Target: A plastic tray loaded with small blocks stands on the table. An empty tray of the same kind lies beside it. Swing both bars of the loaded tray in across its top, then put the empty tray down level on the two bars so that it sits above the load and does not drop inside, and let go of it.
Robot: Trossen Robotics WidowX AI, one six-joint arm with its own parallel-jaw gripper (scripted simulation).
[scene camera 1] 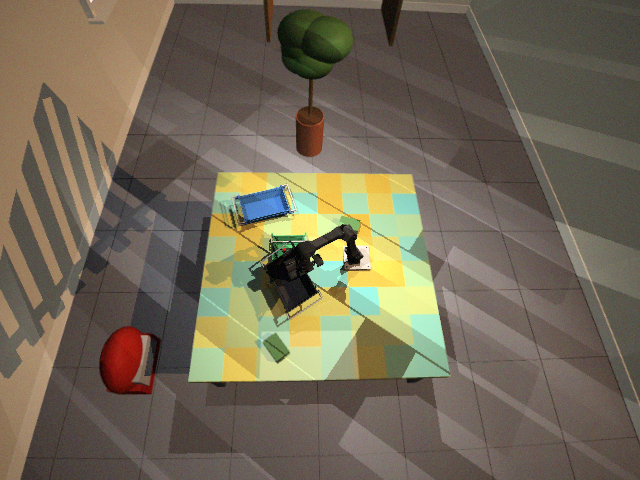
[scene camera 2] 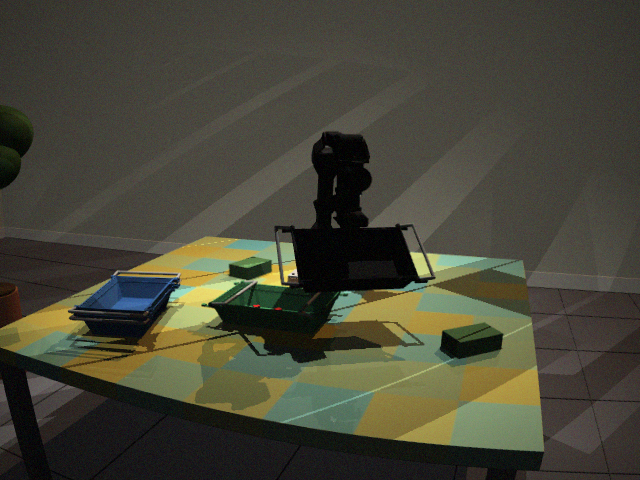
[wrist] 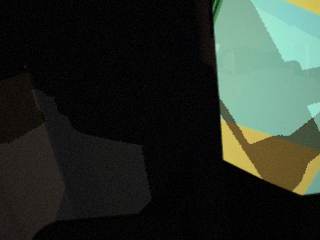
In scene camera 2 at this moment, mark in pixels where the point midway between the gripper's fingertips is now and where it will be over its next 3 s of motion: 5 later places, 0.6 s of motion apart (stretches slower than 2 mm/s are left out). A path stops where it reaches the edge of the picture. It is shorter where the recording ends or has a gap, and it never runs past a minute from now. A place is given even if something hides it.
The gripper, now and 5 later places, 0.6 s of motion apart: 346, 247; 319, 247; 292, 246; 282, 245; 282, 249; 282, 257
